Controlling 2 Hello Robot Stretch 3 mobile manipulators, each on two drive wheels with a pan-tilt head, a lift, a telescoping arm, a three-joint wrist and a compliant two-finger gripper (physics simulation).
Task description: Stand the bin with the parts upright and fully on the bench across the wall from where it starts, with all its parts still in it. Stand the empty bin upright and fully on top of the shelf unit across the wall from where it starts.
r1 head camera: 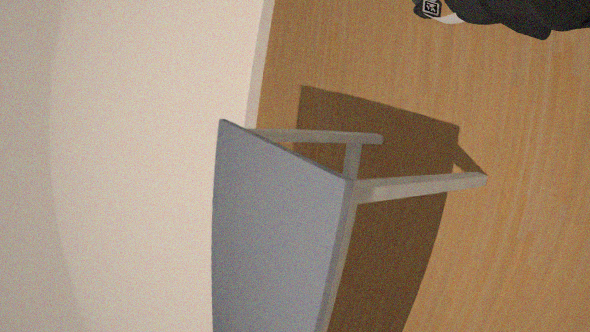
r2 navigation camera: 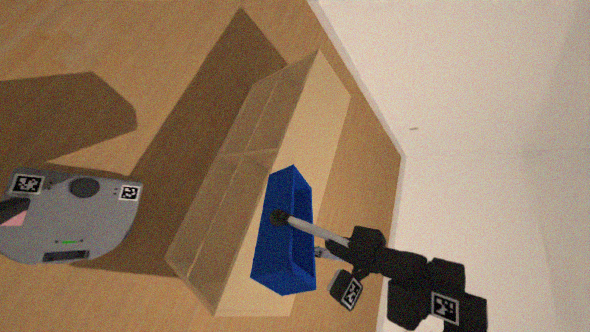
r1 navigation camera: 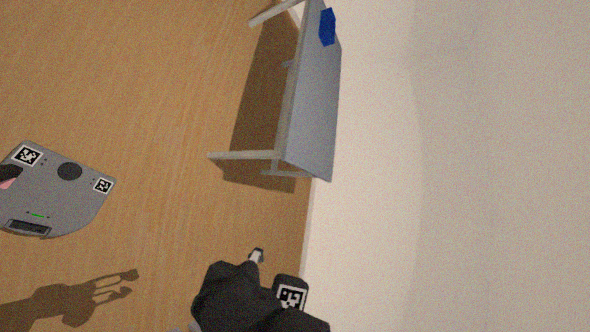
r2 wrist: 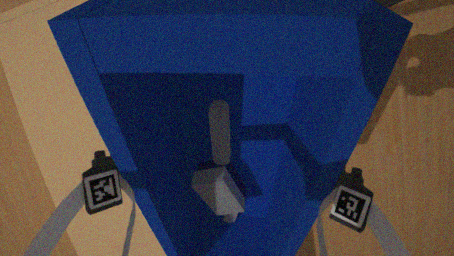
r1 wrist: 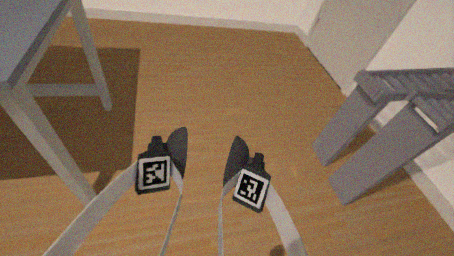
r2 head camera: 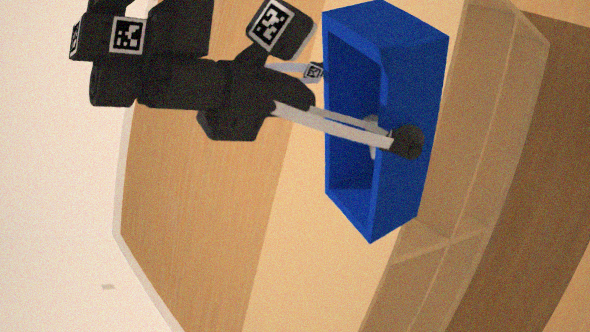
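r2's gripper (r2 head camera: 361, 107) (r2 navigation camera: 300, 234) (r2 wrist: 227, 195) is shut across the long sides of the blue bin with the parts (r2 head camera: 415, 90) (r2 navigation camera: 275, 250) (r2 wrist: 300, 45), opening up. It holds the bin in the air over the pale wooden shelf unit (r2 head camera: 300, 250) (r2 navigation camera: 320, 120). In the r2 wrist view the bin looks tipped relative to the fingers; a grey rod (r2 wrist: 219, 132) and a grey blocky part (r2 wrist: 217, 192) lie inside. Another blue bin (r1 navigation camera: 327, 27) stands on the far end of the grey bench (r1 head camera: 280, 225) (r1 navigation camera: 310, 100) (r1 wrist: 25, 25); its inside is hidden. r1's gripper (r1 wrist: 206, 160) is open and empty, beside the bench.
A grey slatted stand (r1 wrist: 390, 150) with thick legs is right of r1's gripper. Walls run behind the bench and near the shelf unit. r1's base (r1 navigation camera: 55, 200) and r2's base (r2 navigation camera: 82, 217) show in their navigation views. Bench legs (r1 wrist: 90, 55) reach the floor near r1's fingers.
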